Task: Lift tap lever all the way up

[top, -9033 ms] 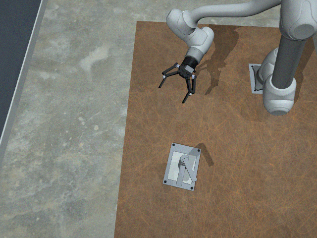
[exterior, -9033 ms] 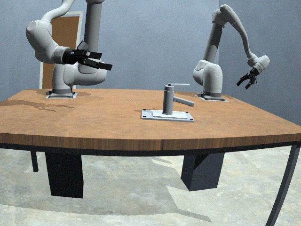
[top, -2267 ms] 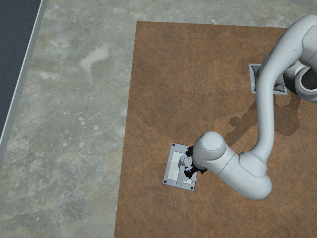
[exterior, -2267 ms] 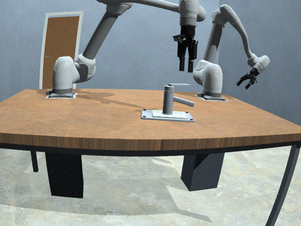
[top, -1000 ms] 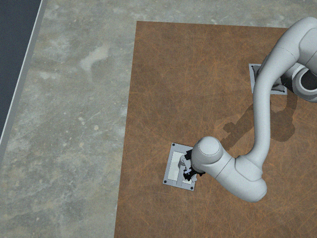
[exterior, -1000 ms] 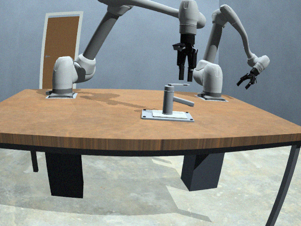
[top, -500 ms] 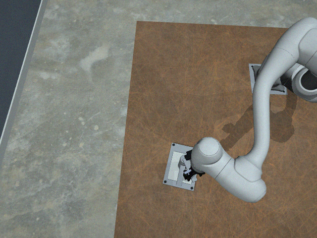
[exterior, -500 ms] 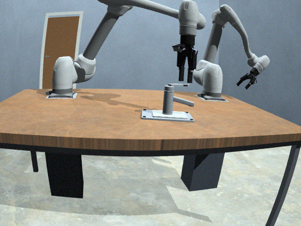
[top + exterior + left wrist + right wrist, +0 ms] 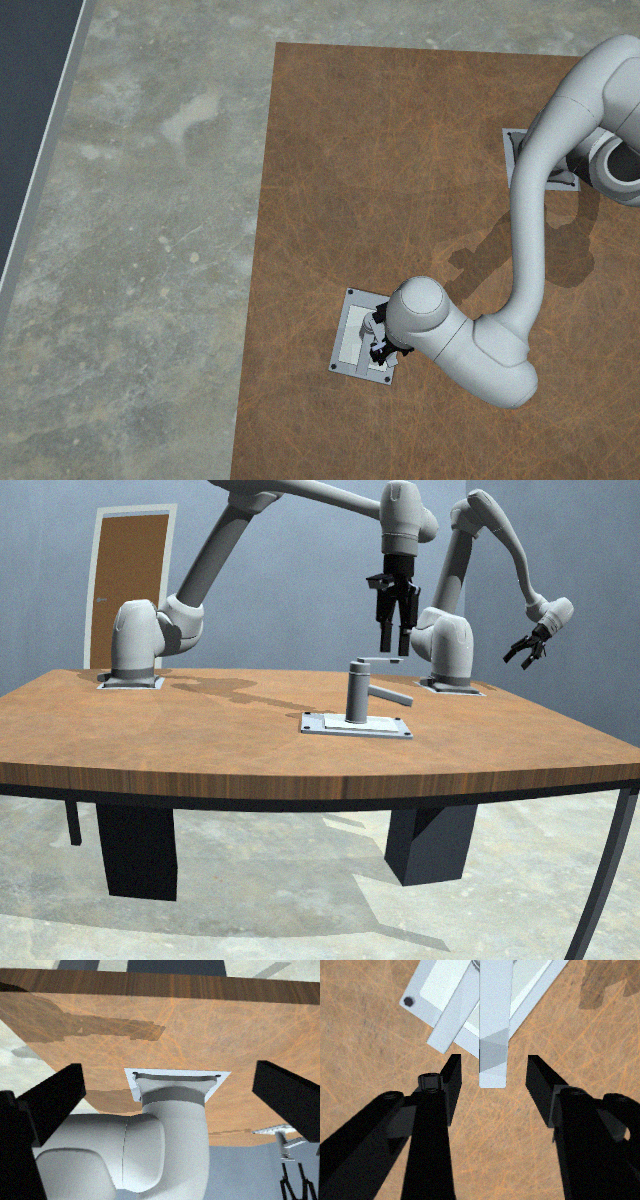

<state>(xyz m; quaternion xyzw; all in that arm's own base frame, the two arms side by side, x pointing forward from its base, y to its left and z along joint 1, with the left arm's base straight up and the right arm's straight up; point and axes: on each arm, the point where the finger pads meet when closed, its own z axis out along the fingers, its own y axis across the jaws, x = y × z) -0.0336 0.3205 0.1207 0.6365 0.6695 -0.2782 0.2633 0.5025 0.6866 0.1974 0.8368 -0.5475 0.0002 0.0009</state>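
My right hand is 1 cm short of the flat lever, 4 cm to the left of it and 5 cm above it. The rest, counted from my right hand: grey tap (3 cm ahead, 7 cm to the right, 9 cm below); bolted plate (4 cm ahead, 10 cm to the right, 19 cm below).
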